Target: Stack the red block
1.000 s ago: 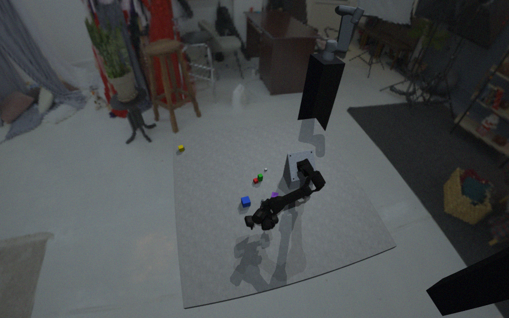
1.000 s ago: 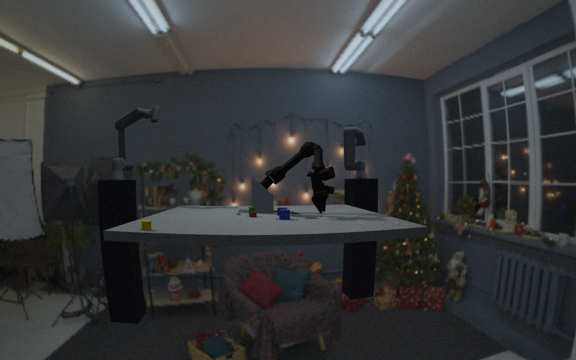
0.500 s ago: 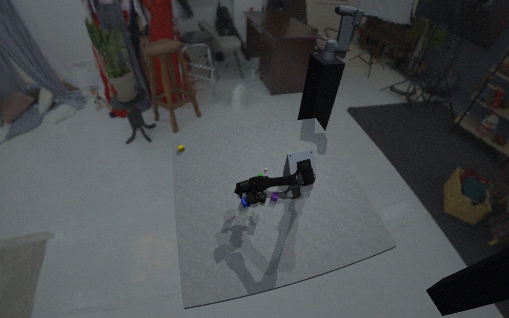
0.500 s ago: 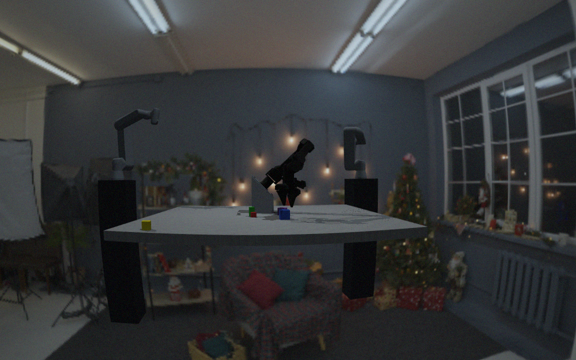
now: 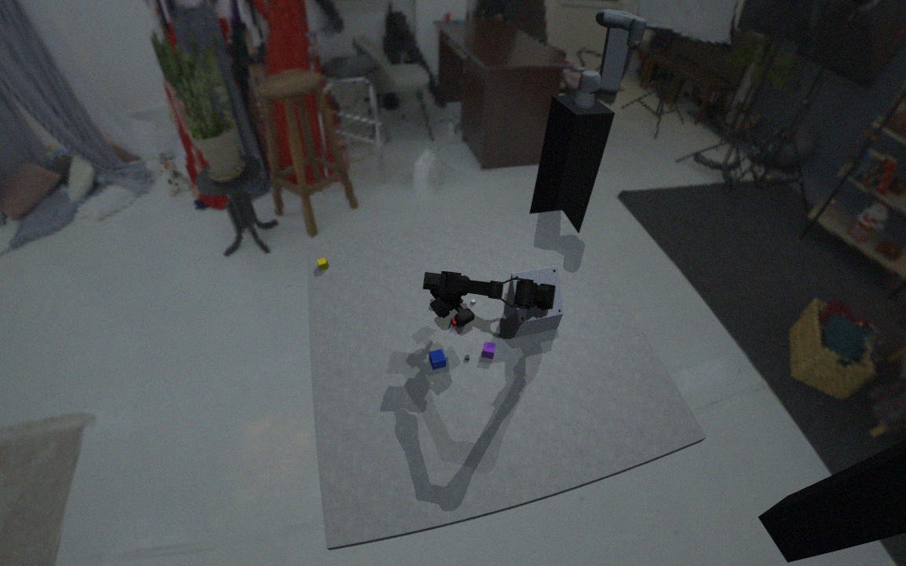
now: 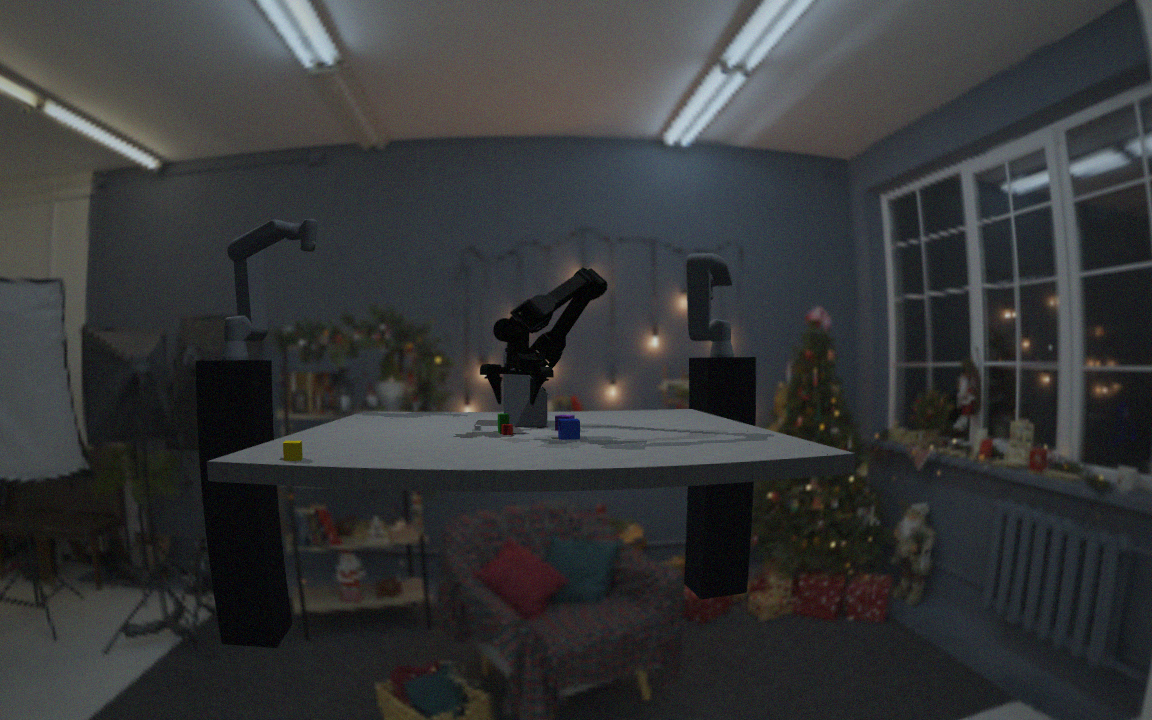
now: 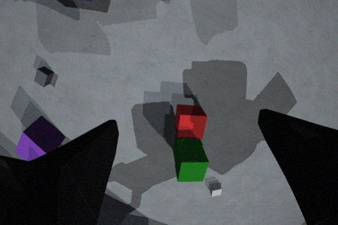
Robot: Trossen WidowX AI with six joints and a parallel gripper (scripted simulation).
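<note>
Right now my gripper tip is 7 cm past the green block, 4 cm above it and 3 cm to the left of it. The rest, counted from my gripper tip: blue block: 12 cm to the left, 9 cm ahead, 6 cm below; purple block: 14 cm to the left, 10 cm behind, 6 cm below; small red block: 7 cm below, 3 cm behind, 2 cm to the right.
</note>
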